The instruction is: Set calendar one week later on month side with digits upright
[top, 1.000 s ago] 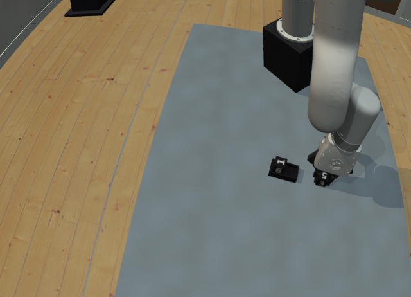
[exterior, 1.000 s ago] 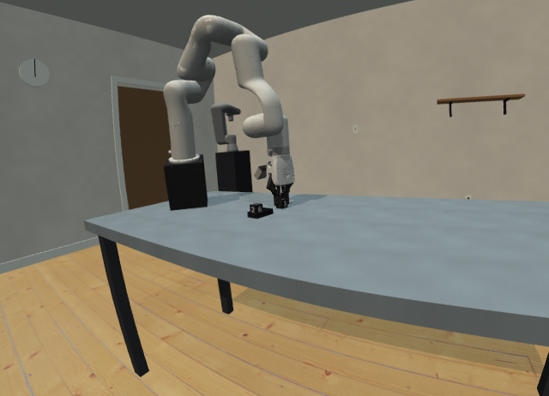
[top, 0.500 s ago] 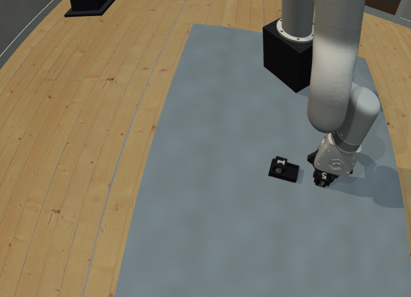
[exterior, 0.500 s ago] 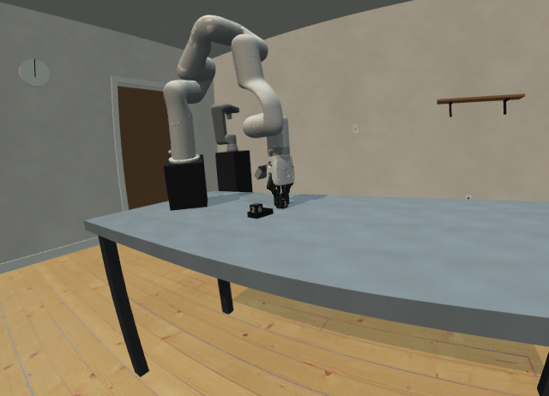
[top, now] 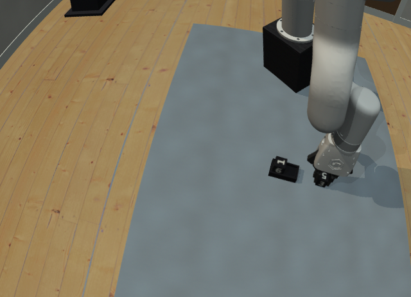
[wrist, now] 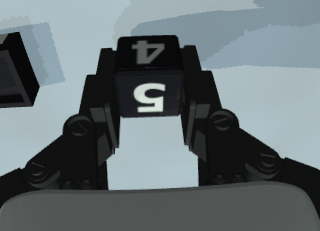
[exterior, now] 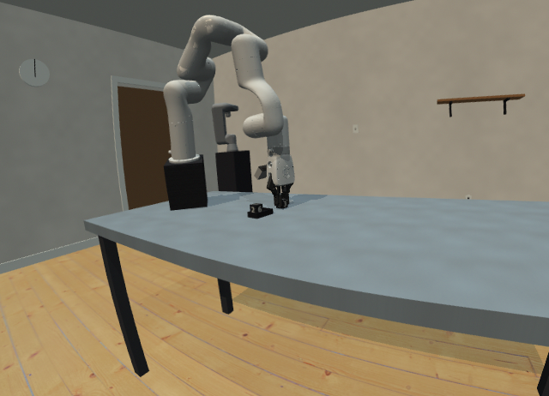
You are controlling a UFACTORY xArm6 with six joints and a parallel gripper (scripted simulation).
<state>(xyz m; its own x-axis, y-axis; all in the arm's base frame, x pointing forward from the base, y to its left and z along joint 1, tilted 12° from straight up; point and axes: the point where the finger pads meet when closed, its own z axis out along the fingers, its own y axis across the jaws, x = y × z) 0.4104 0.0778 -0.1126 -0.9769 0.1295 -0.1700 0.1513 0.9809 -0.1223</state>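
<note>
Now: the black tray 110 mm to the right of my hand, 20 mm below it and 20 mm behind it.
</note>
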